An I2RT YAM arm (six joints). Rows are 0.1 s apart.
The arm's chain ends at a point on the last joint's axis. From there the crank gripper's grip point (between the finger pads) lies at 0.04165 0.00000 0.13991 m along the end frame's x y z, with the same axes.
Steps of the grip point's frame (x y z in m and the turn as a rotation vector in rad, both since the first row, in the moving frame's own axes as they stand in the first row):
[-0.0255 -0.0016 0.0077 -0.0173 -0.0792 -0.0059]
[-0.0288 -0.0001 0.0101 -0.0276 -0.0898 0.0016]
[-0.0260 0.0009 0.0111 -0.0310 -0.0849 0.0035]
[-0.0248 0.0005 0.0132 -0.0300 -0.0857 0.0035]
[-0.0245 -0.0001 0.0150 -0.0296 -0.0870 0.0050]
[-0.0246 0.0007 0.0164 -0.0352 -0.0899 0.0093]
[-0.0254 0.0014 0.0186 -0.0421 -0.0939 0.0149]
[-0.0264 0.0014 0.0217 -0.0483 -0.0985 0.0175]
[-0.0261 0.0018 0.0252 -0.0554 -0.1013 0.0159]
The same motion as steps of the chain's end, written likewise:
[-0.0143 -0.0038 0.0049 -0.0173 -0.0792 -0.0059]
[-0.0161 -0.0041 0.0070 -0.0276 -0.0898 0.0016]
[-0.0140 -0.0036 0.0081 -0.0310 -0.0849 0.0035]
[-0.0127 -0.0039 0.0102 -0.0300 -0.0857 0.0035]
[-0.0122 -0.0045 0.0120 -0.0296 -0.0870 0.0050]
[-0.0118 -0.0046 0.0133 -0.0352 -0.0899 0.0093]
[-0.0121 -0.0051 0.0154 -0.0421 -0.0939 0.0149]
[-0.0124 -0.0060 0.0185 -0.0483 -0.0985 0.0175]
[-0.0117 -0.0066 0.0219 -0.0554 -0.1013 0.0159]

